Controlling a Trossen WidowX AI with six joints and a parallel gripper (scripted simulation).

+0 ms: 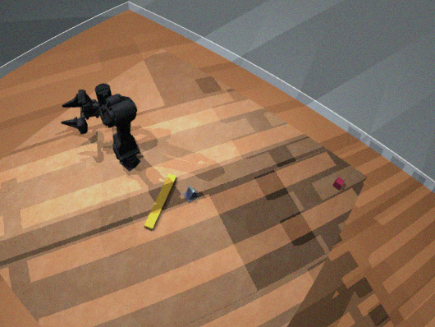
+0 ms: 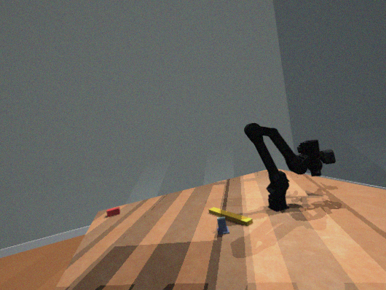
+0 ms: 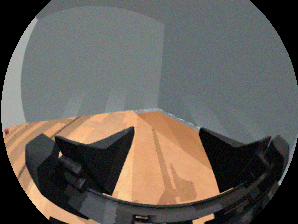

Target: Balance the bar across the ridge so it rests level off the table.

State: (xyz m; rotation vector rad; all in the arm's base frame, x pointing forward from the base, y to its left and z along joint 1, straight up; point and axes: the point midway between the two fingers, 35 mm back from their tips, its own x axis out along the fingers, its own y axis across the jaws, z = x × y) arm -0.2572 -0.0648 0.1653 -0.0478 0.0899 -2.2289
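Now: the bar 500 mm ahead of my gripper tip, 160 mm below it and 50 mm to the left of it. Round my gripper tip: magenta cube: 1020 mm ahead, 590 mm to the left, 150 mm below.
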